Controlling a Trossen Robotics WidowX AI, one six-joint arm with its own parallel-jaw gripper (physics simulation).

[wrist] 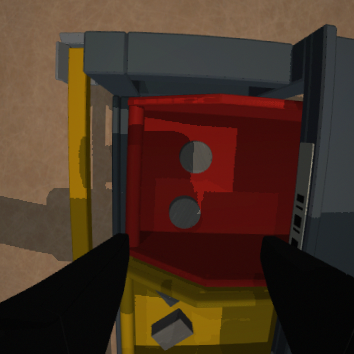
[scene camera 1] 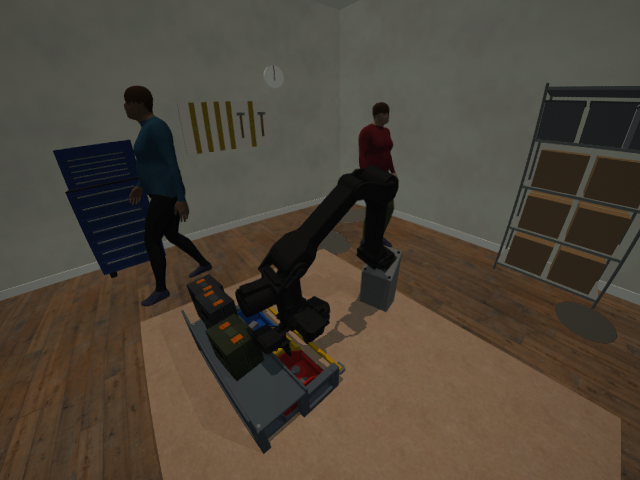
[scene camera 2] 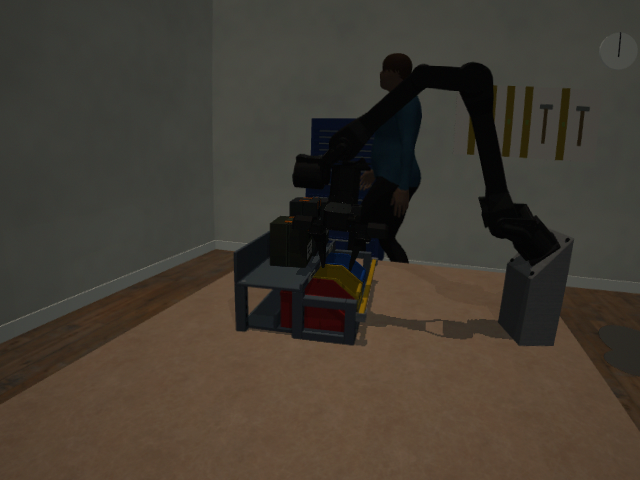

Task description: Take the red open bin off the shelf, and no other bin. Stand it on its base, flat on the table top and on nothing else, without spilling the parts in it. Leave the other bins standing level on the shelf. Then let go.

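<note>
The red open bin [scene camera 1: 312, 367] [scene camera 2: 324, 318] [wrist: 260, 150] sits in the near end bay of the grey shelf [scene camera 1: 273, 392] [scene camera 2: 273, 274] [wrist: 210, 57], with two round grey parts inside. A yellow bin [scene camera 2: 343, 277] [wrist: 245, 320] stands directly beside it and holds grey parts. A blue bin [scene camera 1: 252, 316] [scene camera 2: 338, 259] is farther along the row. My gripper [scene camera 1: 294, 347] [scene camera 2: 338, 265] [wrist: 195, 245] is open and empty, pointing down above the adjoining walls of the red and yellow bins. In the wrist view its fingers hide parts of the yellow bin's surroundings.
A yellow bar [scene camera 2: 368, 294] [wrist: 77, 125] runs along the shelf's front. A dark green case [scene camera 1: 235, 348] [scene camera 2: 289, 242] and a dark grey case [scene camera 1: 209, 299] [scene camera 2: 305, 206] stand on the shelf's upper board. The arm's grey pedestal [scene camera 1: 379, 286] [scene camera 2: 532, 310] stands opposite. Two people are behind.
</note>
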